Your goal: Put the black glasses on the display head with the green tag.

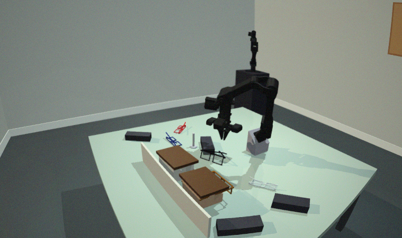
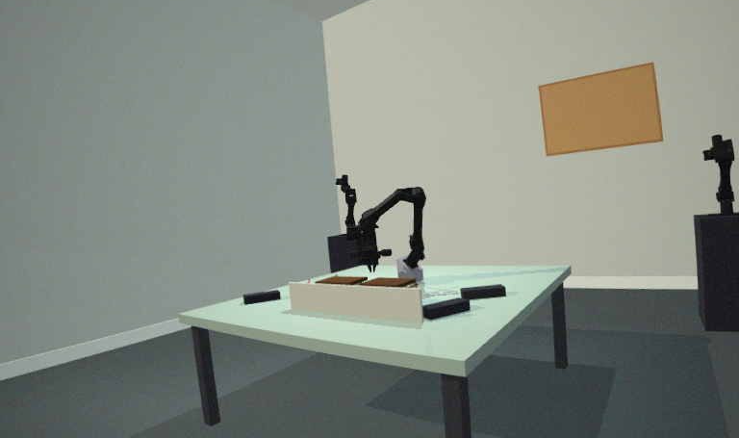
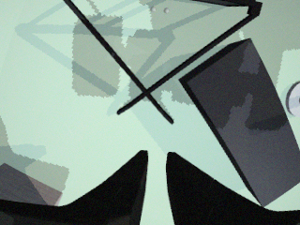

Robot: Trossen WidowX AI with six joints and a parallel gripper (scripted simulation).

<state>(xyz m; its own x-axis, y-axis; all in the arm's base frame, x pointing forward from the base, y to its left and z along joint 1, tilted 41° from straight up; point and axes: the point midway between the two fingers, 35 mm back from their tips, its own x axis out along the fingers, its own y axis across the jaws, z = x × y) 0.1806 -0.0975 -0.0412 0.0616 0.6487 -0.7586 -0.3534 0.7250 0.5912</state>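
The small post is 9 cm ahead of my gripper tip, 14 cm to the right of it and 5 cm below it. From my gripper tip the other things lie so: tan head 30 cm ahead, 29 cm to the left, 2 cm below; white panel 42 cm ahead, 17 cm to the left, 2 cm below.
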